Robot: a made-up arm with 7 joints. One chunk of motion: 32 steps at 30 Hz.
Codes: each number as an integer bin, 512 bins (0 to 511) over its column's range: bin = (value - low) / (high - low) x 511, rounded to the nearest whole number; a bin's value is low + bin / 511 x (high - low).
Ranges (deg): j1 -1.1..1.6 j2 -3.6..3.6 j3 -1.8..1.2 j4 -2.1..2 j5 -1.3..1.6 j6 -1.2..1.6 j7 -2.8..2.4
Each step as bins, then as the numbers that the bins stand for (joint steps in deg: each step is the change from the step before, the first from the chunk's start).
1 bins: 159 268 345 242 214 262 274
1 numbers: -0.260 0.176 0.225 -0.158 -0.086 0.236 -0.012
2 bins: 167 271 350 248 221 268 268
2 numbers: -0.218 0.218 0.255 -0.110 -0.046 0.268 -0.073
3 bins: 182 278 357 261 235 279 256
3 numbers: -0.138 0.317 0.296 -0.006 0.034 0.329 -0.195
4 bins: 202 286 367 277 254 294 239
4 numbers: -0.033 0.430 0.355 0.123 0.141 0.411 -0.368
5 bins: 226 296 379 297 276 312 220
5 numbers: 0.094 0.571 0.425 0.283 0.266 0.510 -0.561
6 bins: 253 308 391 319 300 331 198
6 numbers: 0.237 0.740 0.495 0.459 0.403 0.614 -0.785
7 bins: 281 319 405 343 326 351 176
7 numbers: 0.385 0.895 0.578 0.652 0.550 0.723 -1.009
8 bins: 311 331 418 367 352 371 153
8 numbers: 0.543 1.064 0.654 0.845 0.698 0.833 -1.243
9 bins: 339 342 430 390 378 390 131
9 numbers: 0.691 1.219 0.724 1.029 0.845 0.937 -1.467
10 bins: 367 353 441 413 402 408 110
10 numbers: 0.839 1.374 0.789 1.214 0.981 1.036 -1.681
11 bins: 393 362 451 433 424 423 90
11 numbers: 0.977 1.501 0.848 1.374 1.106 1.118 -1.884
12 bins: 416 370 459 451 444 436 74
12 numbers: 1.098 1.613 0.895 1.519 1.220 1.189 -2.047
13 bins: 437 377 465 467 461 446 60
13 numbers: 1.209 1.712 0.930 1.647 1.316 1.244 -2.189
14 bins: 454 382 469 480 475 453 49
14 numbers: 1.299 1.782 0.953 1.751 1.396 1.282 -2.301
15 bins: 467 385 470 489 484 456 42
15 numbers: 1.368 1.825 0.959 1.823 1.447 1.299 -2.373
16 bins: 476 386 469 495 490 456 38
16 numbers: 1.415 1.839 0.953 1.872 1.481 1.299 -2.413
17 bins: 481 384 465 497 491 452 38
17 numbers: 1.441 1.811 0.930 1.888 1.486 1.277 -2.413
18 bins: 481 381 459 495 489 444 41
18 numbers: 1.441 1.768 0.895 1.872 1.475 1.233 -2.383
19 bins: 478 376 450 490 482 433 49
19 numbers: 1.426 1.698 0.842 1.832 1.435 1.173 -2.301
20 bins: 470 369 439 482 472 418 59
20 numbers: 1.383 1.599 0.777 1.767 1.379 1.090 -2.200
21 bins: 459 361 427 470 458 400 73
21 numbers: 1.325 1.486 0.707 1.671 1.299 0.992 -2.057
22 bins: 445 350 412 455 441 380 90
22 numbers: 1.251 1.332 0.619 1.551 1.203 0.882 -1.884
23 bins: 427 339 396 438 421 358 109
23 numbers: 1.156 1.177 0.525 1.414 1.089 0.762 -1.691
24 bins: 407 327 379 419 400 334 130
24 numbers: 1.050 1.007 0.425 1.262 0.970 0.630 -1.477
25 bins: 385 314 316 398 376 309 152
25 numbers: 0.934 0.824 0.055 1.093 0.834 0.493 -1.253
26 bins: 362 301 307 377 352 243 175
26 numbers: 0.813 0.641 0.002 0.925 0.698 0.132 -1.019
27 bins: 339 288 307 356 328 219 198
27 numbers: 0.691 0.458 0.002 0.756 0.561 0.000 -0.785
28 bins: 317 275 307 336 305 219 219
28 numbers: 0.575 0.275 0.002 0.596 0.431 0.000 -0.571
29 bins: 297 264 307 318 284 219 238
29 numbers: 0.469 0.120 0.002 0.451 0.312 0.000 -0.378
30 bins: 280 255 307 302 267 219 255
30 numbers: 0.379 -0.007 0.002 0.323 0.215 0.000 -0.205
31 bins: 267 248 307 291 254 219 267
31 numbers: 0.311 -0.106 0.002 0.235 0.141 0.000 -0.083
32 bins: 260 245 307 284 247 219 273
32 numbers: 0.274 -0.148 0.002 0.179 0.102 0.000 -0.022
